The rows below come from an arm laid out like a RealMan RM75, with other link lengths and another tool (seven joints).
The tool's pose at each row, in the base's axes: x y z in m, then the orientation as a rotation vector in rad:
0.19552, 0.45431, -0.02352, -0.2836, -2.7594, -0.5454
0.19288, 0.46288, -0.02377, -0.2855, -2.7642, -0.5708
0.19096, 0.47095, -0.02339, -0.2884, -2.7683, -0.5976
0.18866, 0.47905, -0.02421, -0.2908, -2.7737, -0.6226
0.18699, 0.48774, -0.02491, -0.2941, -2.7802, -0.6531
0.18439, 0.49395, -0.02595, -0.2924, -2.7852, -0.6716
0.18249, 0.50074, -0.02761, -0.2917, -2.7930, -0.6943
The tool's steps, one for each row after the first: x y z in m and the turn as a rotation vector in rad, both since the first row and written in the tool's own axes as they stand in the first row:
0.00350, 0.00703, 0.00433, -0.0175, -0.0076, -0.0035
0.00648, 0.01401, 0.00772, -0.0361, -0.0151, -0.0065
0.00940, 0.02051, 0.01228, -0.0532, -0.0238, -0.0098
0.01186, 0.02774, 0.01679, -0.0740, -0.0345, -0.0136
0.01475, 0.03238, 0.02087, -0.0861, -0.0414, -0.0186
0.01684, 0.03750, 0.02553, -0.1009, -0.0518, -0.0243

